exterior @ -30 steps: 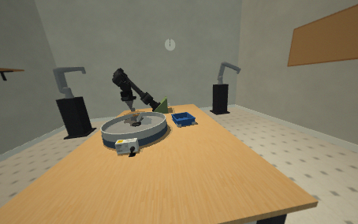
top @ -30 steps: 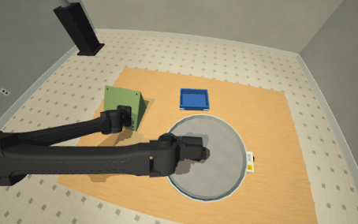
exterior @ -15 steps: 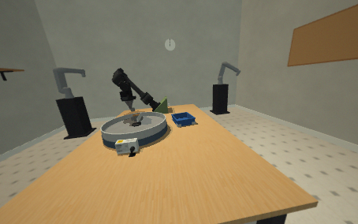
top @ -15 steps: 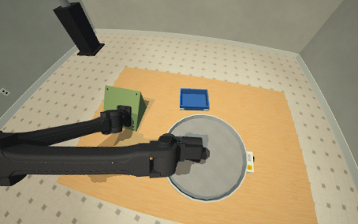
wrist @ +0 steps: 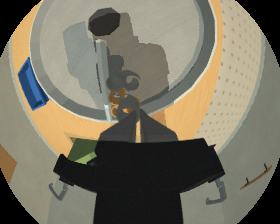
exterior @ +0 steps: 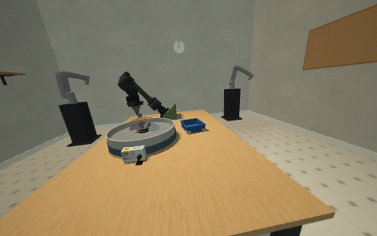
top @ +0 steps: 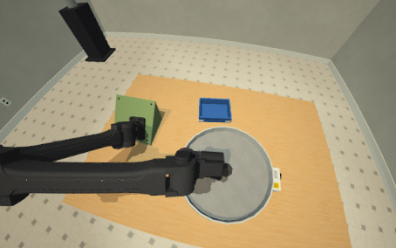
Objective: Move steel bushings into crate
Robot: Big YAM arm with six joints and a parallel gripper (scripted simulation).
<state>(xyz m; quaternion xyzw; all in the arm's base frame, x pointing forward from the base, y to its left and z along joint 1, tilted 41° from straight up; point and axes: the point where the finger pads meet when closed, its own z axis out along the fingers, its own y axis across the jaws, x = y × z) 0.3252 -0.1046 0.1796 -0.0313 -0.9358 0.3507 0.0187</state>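
Now: the blue crate 410 mm to the left of my hand, 120 mm below it and 70 mm ahead of it. Round my hand: grey turntable 150 mm ahead, 90 mm below, 60 mm to the left.
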